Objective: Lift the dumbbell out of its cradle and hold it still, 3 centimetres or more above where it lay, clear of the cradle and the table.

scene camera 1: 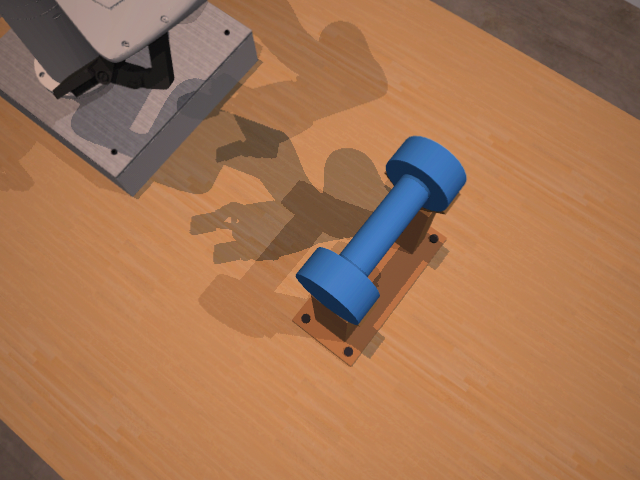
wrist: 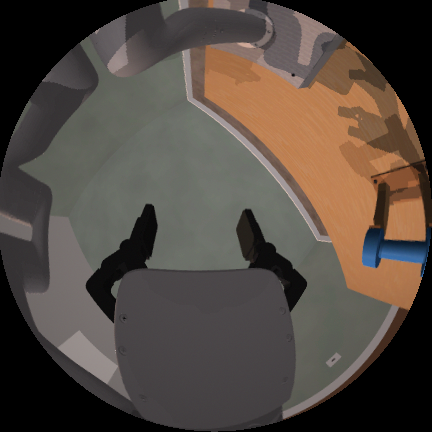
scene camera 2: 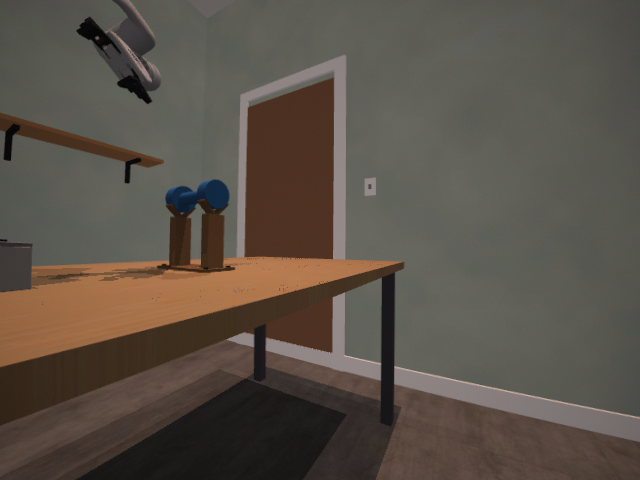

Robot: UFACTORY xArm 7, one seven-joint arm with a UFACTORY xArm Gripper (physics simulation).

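Frame: origin at the arm's base, x ahead, y left, z up, level; metres.
Where they show: gripper, fingertip midpoint: [scene camera 1: 19, 38] [wrist: 197, 216] [scene camera 2: 105, 55]; arm's base at its link origin: [scene camera 1: 79, 61].
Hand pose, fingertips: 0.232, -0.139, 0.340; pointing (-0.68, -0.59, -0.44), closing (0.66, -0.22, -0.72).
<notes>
Each offset is from my fingertips to the centre of the thing, as dx, dy, dz. "spot": to the spot under its first point. Level surfaces: height alone.
The blue dumbbell @(+0.288, +0.066, -0.209) [scene camera 1: 383, 227] [scene camera 2: 212, 194] [wrist: 401, 250] lies level in its brown wooden cradle @(spot: +0.275, -0.025, -0.302) [scene camera 1: 330, 316] [scene camera 2: 212, 241] [wrist: 381, 206], with its two heads on the V-shaped tops of the two posts. The cradle's base plate is on the table. My gripper [scene camera 2: 117, 63] [wrist: 197, 216] is open and empty, high above the table and well apart from the dumbbell. In the wrist view the dumbbell is at the right edge, partly cut off, and the fingers point toward the wall. In scene camera 1 part of the gripper's black linkage shows at the top left.
The grey metal base block [scene camera 1: 183, 126] [scene camera 2: 15, 266] [wrist: 325, 62] stands on the wooden table @(dz -0.420) [scene camera 1: 155, 310] [scene camera 2: 129, 304] [wrist: 270, 105], to one side of the cradle. A wooden wall shelf [scene camera 2: 77, 142] is behind. Shadows of the arm fall between block and cradle.
</notes>
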